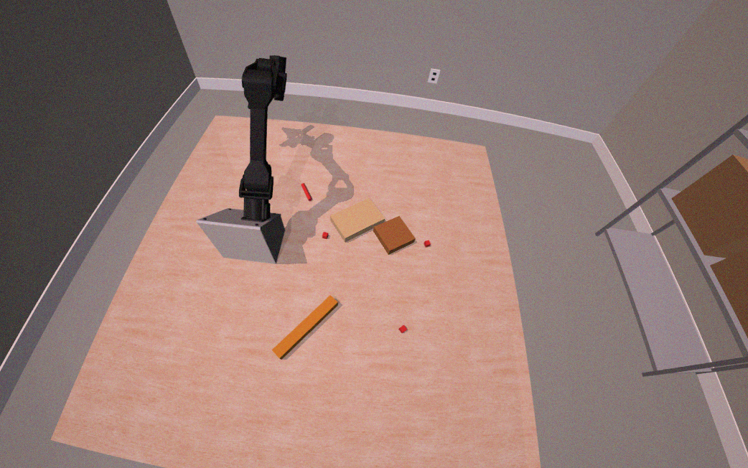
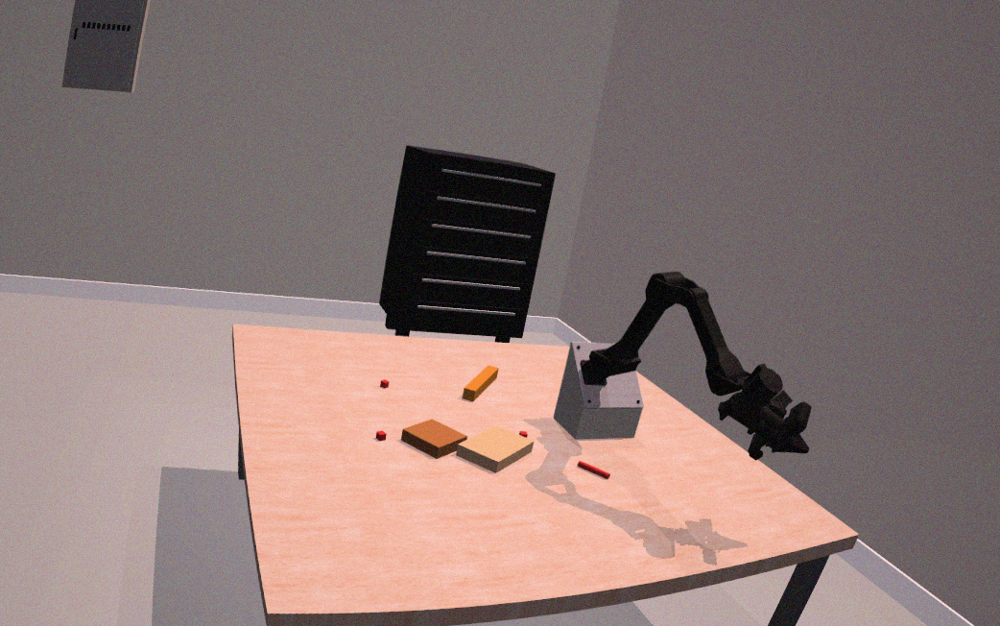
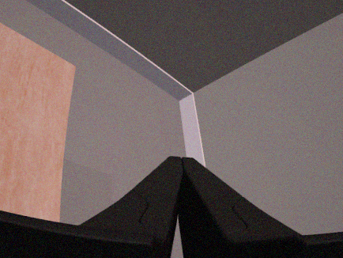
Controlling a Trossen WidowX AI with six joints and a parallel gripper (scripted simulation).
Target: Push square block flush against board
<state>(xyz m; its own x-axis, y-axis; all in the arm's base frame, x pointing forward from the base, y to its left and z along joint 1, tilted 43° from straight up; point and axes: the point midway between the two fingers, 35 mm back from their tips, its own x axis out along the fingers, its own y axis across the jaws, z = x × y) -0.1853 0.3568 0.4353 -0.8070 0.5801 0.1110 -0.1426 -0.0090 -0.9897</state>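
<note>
The light tan board lies 500 mm ahead of my gripper tip, 440 mm to the right of it and 200 mm below it. The rest, counted from my gripper tip: long orange bar: 400 mm ahead, 820 mm to the right, 190 mm below; then red stick: 300 mm ahead, 340 mm to the right, 200 mm below; then brown square block: 630 mm ahead, 480 mm to the right, 200 mm below.
</note>
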